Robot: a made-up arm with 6 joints. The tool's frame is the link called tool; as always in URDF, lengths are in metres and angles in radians. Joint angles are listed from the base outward. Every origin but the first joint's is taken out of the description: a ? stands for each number. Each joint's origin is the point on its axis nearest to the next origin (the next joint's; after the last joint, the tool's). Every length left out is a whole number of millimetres.
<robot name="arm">
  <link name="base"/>
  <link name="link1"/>
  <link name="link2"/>
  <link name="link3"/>
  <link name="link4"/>
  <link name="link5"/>
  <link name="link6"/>
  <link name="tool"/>
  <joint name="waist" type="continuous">
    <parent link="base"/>
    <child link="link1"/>
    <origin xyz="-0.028 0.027 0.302" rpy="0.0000 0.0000 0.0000"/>
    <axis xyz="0 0 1"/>
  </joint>
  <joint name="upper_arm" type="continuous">
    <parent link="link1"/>
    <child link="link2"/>
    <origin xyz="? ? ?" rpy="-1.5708 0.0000 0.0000"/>
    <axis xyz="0 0 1"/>
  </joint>
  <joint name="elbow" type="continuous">
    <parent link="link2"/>
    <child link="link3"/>
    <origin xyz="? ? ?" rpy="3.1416 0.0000 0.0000"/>
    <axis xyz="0 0 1"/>
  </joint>
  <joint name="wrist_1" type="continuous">
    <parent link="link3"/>
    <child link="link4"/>
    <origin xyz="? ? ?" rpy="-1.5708 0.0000 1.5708"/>
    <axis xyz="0 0 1"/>
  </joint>
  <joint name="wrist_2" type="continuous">
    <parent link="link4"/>
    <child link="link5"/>
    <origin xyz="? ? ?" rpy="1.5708 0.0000 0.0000"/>
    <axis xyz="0 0 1"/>
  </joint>
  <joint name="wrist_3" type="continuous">
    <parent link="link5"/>
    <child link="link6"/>
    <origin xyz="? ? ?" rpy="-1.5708 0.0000 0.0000"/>
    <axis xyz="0 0 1"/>
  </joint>
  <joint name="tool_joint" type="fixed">
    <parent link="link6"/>
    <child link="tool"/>
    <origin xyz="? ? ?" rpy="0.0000 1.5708 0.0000"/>
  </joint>
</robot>
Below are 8 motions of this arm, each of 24 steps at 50 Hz.
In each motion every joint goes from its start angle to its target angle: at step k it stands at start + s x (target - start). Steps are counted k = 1, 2, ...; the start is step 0. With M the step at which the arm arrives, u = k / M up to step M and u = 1 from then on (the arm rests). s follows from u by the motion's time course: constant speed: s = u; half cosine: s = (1 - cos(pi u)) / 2; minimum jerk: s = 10 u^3 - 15 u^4 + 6 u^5.
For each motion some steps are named. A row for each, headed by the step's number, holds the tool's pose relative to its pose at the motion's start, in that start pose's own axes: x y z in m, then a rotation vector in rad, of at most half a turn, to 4 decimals.
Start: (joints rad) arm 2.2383 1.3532 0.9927 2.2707 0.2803 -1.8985
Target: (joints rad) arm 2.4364 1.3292 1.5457 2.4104 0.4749 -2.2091
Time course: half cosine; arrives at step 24
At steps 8, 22, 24:
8: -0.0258 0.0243 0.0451 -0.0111 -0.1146 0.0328
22: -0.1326 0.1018 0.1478 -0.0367 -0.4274 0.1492
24: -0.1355 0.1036 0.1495 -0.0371 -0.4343 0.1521

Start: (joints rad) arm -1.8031 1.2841 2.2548 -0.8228 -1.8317 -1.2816
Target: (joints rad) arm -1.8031 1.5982 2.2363 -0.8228 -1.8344 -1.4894
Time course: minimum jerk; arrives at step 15
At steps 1, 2, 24:
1: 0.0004 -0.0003 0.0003 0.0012 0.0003 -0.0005
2: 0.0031 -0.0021 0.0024 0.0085 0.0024 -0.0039
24: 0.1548 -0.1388 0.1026 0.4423 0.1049 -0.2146

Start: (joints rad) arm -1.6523 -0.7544 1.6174 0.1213 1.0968 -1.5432
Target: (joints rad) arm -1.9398 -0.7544 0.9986 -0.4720 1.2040 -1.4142
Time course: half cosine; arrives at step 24
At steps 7, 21, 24:
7: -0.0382 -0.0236 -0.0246 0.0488 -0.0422 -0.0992
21: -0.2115 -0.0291 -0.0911 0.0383 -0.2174 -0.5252
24: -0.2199 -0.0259 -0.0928 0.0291 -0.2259 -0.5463

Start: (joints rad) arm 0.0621 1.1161 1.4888 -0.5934 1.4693 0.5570
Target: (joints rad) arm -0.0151 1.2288 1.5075 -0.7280 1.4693 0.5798
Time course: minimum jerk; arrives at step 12
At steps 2, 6, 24:
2: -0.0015 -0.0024 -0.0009 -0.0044 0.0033 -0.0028
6: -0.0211 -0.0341 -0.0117 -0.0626 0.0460 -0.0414
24: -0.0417 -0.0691 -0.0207 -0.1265 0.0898 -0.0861

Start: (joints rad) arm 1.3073 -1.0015 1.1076 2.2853 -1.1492 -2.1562
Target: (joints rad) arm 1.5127 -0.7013 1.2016 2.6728 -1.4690 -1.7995
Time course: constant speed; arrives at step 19
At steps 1, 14, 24:
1: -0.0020 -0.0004 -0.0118 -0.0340 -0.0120 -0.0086
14: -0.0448 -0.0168 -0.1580 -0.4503 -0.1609 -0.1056
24: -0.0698 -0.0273 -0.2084 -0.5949 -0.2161 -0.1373

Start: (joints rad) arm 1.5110 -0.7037 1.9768 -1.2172 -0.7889 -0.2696
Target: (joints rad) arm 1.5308 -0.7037 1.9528 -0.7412 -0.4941 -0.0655
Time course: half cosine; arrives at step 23
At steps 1, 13, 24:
1: -0.0003 0.0001 0.0001 -0.0024 -0.0018 -0.0012
13: -0.0387 0.0226 0.0122 -0.3258 -0.2157 -0.1543
24: -0.0596 0.0408 0.0154 -0.5585 -0.3400 -0.2538

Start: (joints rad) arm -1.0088 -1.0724 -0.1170 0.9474 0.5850 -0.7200
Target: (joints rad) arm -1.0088 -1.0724 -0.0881 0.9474 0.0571 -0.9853
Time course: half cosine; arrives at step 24
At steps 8, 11, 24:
8: 0.0073 0.0014 0.0067 0.0633 0.0897 -0.0911
11: 0.0131 0.0019 0.0111 0.1102 0.1520 -0.1624
24: 0.0315 0.0007 0.0220 0.2520 0.3202 -0.4007

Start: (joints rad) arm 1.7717 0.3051 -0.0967 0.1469 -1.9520 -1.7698
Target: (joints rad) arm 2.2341 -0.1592 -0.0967 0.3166 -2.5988 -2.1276
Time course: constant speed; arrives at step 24
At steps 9, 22, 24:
9: -0.0624 -0.0820 -0.0574 0.0750 -0.1709 0.0035
22: -0.1076 -0.2194 -0.1126 0.2237 -0.3799 0.0561
24: -0.1101 -0.2409 -0.1172 0.2493 -0.4067 0.0679

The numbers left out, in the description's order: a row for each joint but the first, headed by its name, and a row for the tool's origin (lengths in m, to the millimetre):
upper_arm: 0.025 -0.018 0.000
elbow: 0.024 -0.306 0.000
wrist_1: 0.337 -0.009 0.000
wrist_2: 0.005 -0.165 0.000
wrist_3: 0.029 0.033 0.000
tool: 0.014 0.023 0.000

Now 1 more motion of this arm.
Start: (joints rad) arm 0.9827 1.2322 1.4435 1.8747 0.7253 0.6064
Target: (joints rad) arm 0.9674 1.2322 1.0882 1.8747 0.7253 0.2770
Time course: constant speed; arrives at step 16
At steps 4, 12, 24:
4: 0.0111 0.0213 0.0149 0.1388 -0.0541 0.0423
12: 0.0279 0.0617 0.0490 0.4164 -0.1517 0.1402
24: 0.0336 0.0805 0.0680 0.5549 -0.1950 0.1957

